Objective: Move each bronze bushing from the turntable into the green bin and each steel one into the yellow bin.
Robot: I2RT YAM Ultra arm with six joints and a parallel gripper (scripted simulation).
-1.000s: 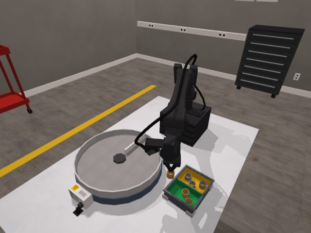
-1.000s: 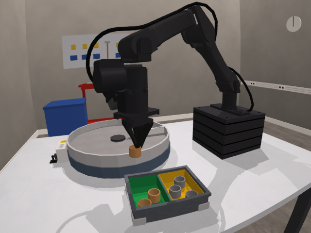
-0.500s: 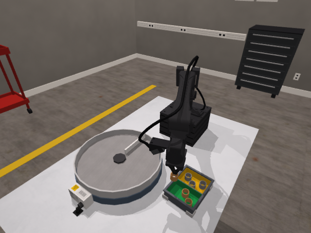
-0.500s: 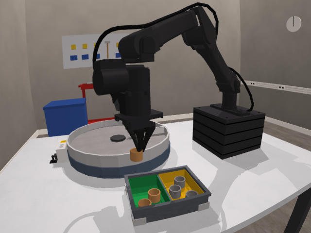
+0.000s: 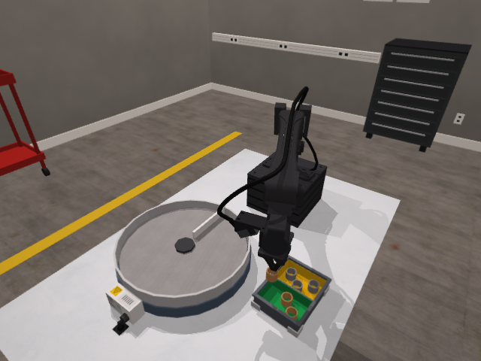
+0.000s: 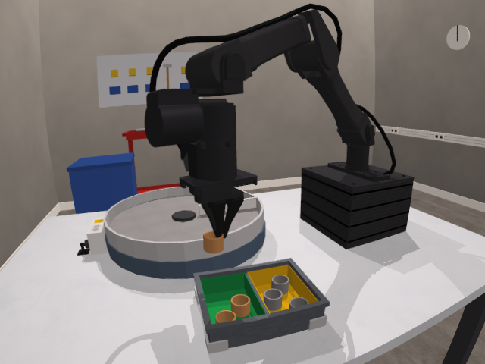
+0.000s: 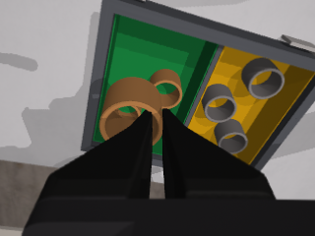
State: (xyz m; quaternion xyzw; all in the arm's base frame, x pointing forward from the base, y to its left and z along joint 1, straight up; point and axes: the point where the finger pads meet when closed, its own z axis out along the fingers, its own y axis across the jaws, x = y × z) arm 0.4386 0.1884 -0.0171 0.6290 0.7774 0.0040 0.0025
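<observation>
Now: hand 120 mm above the green bin and 40 mm to the right of it. From my hand the other things lie so: dark grey tray 110 mm below, 40 mm to the left, 40 mm behind; then turntable 310 mm to the right, 90 mm below, 20 mm ahead; then yellow bin 120 mm below, 90 mm behind, 50 mm to the left.
</observation>
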